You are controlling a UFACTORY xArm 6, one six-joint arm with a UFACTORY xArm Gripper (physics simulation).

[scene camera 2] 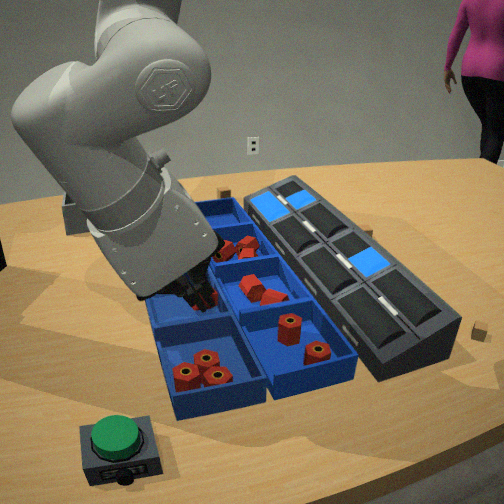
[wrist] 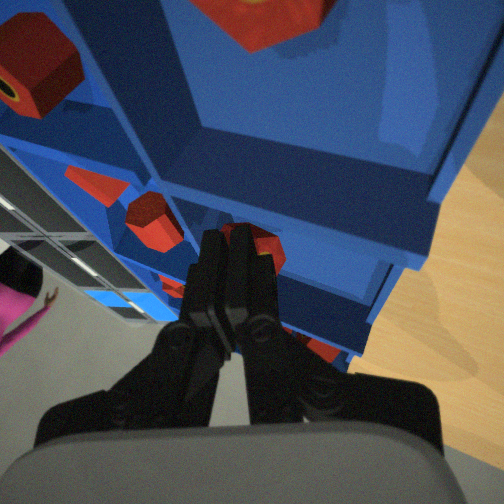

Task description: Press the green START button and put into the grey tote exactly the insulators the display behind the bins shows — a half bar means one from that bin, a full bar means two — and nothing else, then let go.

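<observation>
My gripper (scene camera 2: 200,295) is down in the second-from-front bin of the left column of the blue bins (scene camera 2: 250,305). In the wrist view its black fingers (wrist: 231,240) are pressed together with nothing between them. A red insulator (wrist: 265,247) lies just beyond the fingertips, and it also shows in the scene view (scene camera 2: 212,298). The dark display (scene camera 2: 350,270) behind the bins shows blue panels at its far end (scene camera 2: 270,205) (scene camera 2: 301,198) and one further forward (scene camera 2: 369,261). The green START button (scene camera 2: 116,436) is at the front left. The grey tote (scene camera 2: 75,217) is mostly hidden behind the arm.
Other bins hold red insulators: three in the front left (scene camera 2: 202,372), two in the front right (scene camera 2: 300,337), and more further back (scene camera 2: 260,290) (scene camera 2: 240,248). Small wooden cubes (scene camera 2: 479,330) (scene camera 2: 223,192) lie on the table. A person (scene camera 2: 477,75) stands at the back right.
</observation>
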